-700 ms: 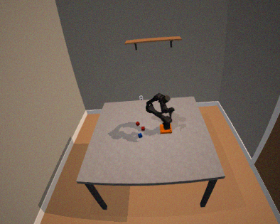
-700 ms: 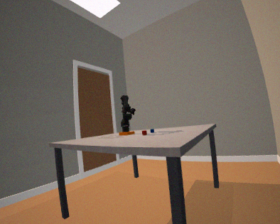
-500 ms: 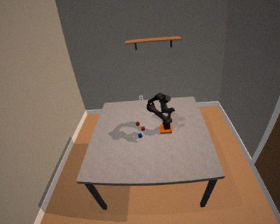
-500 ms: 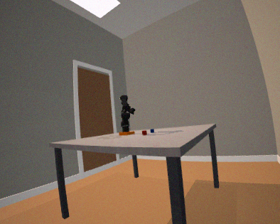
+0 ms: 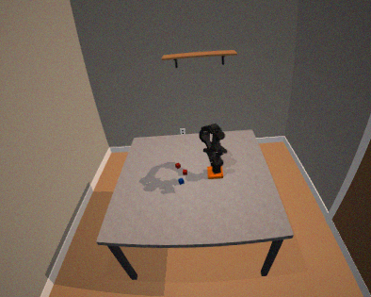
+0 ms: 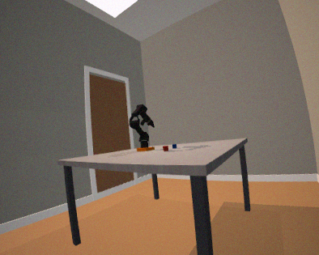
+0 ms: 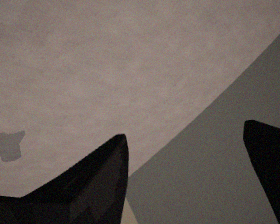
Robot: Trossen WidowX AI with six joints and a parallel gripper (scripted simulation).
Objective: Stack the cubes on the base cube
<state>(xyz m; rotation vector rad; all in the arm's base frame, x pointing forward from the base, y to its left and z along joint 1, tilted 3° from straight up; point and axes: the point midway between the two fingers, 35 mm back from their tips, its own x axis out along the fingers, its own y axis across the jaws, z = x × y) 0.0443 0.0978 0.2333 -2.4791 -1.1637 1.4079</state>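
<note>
Now: gripper tip 24 cm short of the blue cube, 10 cm to the left of it and 21 cm above it.
</note>
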